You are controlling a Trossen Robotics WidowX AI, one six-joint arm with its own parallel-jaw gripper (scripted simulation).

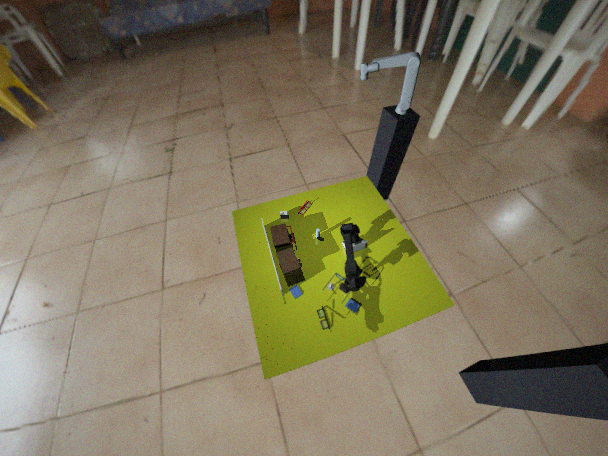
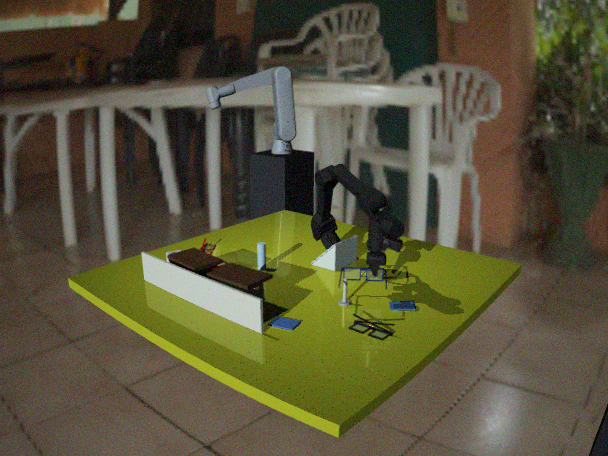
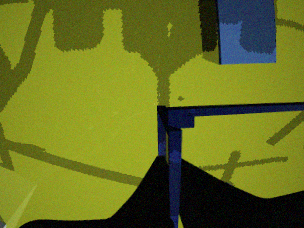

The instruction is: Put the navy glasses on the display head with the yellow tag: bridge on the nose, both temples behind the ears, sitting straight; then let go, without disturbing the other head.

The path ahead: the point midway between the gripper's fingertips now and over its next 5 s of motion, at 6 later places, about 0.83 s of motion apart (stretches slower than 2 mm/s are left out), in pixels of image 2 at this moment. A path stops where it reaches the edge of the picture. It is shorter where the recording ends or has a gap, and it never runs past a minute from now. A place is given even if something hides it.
My gripper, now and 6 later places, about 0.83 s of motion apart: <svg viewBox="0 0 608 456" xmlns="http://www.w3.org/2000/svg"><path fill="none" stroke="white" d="M374 275L360 252L320 232L285 219L266 212L263 209L264 209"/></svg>
